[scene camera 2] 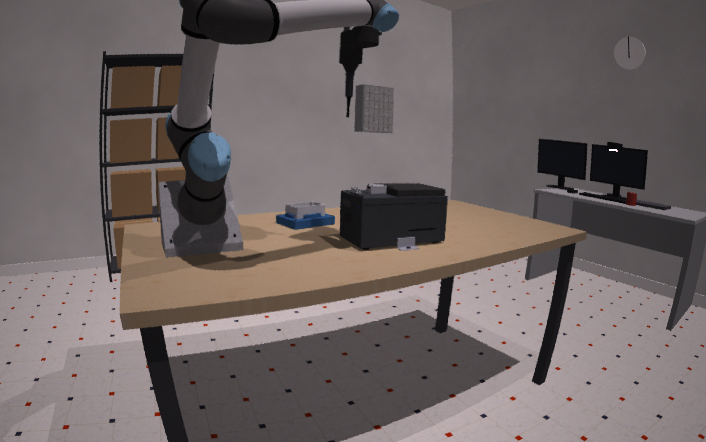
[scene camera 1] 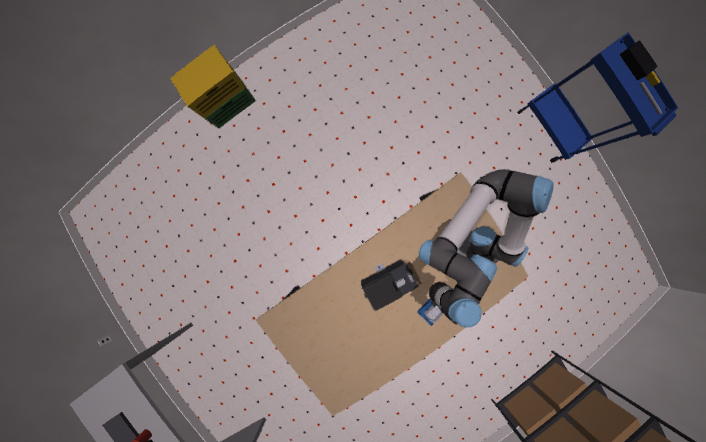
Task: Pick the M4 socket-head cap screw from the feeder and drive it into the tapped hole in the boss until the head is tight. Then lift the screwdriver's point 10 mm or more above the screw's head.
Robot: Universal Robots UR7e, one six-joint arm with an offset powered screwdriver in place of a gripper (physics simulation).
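Observation:
My screwdriver (scene camera 2: 348,115) points straight down, high above the table in scene camera 2; its thin tip touches nothing. In scene camera 1 its tip is hidden under the wrist. Whether a screw is on the tip is too small to tell. The black feeder box (scene camera 1: 382,291) (scene camera 2: 393,218) stands on the table, with small light parts on top at one end. A light grey open housing (scene camera 1: 434,312) (scene camera 2: 304,210) sits in a blue tray (scene camera 1: 421,312) (scene camera 2: 298,223) beside the feeder; the wrist partly covers them in scene camera 1. The boss, its hole and the screw cannot be made out.
The wooden table (scene camera 1: 333,354) (scene camera 2: 250,281) carries my arm's base plate (scene camera 2: 171,229) at one end. A small light bracket (scene camera 1: 379,268) (scene camera 2: 406,243) stands against the feeder's side. A blue cart (scene camera 1: 562,122) and stacked yellow and green crates (scene camera 1: 205,75) stand away from the table.

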